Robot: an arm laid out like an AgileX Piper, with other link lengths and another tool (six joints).
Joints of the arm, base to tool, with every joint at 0 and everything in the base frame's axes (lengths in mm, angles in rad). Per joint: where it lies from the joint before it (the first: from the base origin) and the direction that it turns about. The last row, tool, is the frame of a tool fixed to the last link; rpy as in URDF.
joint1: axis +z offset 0 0 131.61
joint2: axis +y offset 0 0 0
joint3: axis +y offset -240.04 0 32.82
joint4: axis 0.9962 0 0.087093 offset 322.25 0 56.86
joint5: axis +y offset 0 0 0
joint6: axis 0.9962 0 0.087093 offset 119.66 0 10.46
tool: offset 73.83 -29 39.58 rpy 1.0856 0.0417 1.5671
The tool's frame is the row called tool.
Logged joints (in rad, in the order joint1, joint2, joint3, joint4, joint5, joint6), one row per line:
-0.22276, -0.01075, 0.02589, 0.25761, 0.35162, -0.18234
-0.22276, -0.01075, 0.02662, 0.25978, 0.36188, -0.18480
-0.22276, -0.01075, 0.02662, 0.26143, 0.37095, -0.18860
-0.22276, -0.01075, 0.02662, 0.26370, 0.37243, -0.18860
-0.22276, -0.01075, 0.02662, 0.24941, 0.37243, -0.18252
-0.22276, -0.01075, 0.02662, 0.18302, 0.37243, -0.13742
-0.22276, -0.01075, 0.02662, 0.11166, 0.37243, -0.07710
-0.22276, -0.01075, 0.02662, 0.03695, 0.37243, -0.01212
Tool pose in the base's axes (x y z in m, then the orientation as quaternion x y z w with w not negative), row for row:
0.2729, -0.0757, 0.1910, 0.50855, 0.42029, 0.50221, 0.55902
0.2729, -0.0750, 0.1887, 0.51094, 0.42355, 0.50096, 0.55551
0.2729, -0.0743, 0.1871, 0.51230, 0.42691, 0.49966, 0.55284
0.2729, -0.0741, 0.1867, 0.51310, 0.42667, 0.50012, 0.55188
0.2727, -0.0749, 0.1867, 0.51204, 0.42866, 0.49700, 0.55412
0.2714, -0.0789, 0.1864, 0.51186, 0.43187, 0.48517, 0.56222
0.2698, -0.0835, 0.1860, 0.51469, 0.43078, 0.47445, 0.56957
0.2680, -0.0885, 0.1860, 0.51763, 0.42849, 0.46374, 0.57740
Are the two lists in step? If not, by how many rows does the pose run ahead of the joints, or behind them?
They are in step.
